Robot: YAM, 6 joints.
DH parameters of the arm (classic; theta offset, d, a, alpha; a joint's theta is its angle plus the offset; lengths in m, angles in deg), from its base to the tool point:
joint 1: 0 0.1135 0.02 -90
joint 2: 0 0 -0.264 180
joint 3: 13.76 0 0.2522 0
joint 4: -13.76 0 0.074 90
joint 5: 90 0 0 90
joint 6: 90 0.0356 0 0
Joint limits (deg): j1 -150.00..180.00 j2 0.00..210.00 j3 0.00..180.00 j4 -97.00..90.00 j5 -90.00..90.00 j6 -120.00..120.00
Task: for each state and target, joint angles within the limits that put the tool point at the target. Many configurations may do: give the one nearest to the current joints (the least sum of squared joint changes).
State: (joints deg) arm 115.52 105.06 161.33 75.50 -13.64 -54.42
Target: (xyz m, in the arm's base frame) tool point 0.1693 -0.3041 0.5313
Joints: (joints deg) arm 120.39 66.02 180.00 78.15 -12.68 -54.42
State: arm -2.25 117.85 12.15 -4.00 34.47 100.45
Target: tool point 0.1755 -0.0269 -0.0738
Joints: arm -2.71 141.39 32.40 4.15 31.43 100.45
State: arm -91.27 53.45 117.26 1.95 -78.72 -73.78
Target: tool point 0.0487 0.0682 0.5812
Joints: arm -100.54 37.67 98.17 -5.55 -84.01 -73.78
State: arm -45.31 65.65 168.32 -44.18 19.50 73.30
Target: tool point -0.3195 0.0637 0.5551
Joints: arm -13.86 45.11 173.23 -59.79 24.39 73.30
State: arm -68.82 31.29 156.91 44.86 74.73 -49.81
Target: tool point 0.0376 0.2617 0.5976
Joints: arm -105.89 42.25 126.34 48.47 85.06 -49.81
